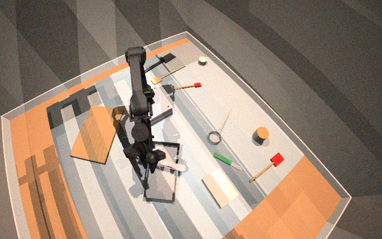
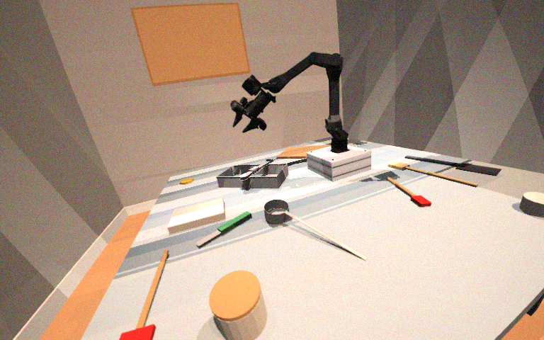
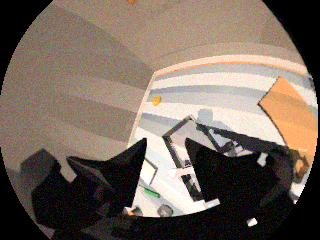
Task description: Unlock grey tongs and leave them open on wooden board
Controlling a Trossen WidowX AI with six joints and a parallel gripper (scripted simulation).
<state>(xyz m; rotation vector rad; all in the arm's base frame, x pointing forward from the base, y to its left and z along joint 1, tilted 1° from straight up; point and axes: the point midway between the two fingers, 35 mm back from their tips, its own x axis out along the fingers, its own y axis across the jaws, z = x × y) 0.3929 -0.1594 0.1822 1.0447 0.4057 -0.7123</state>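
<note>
My gripper tip is now 22 cm above the roasting tin, 5 cm to the right of it and 2 cm past it. The rest, counted from my gripper tip: pale slab 27 cm to the left, 23 cm below, 22 cm ahead; then red spatula 60 cm to the left, 30 cm ahead, 24 cm below; then wooden board 44 cm behind, 24 cm below, 19 cm to the right.
</note>
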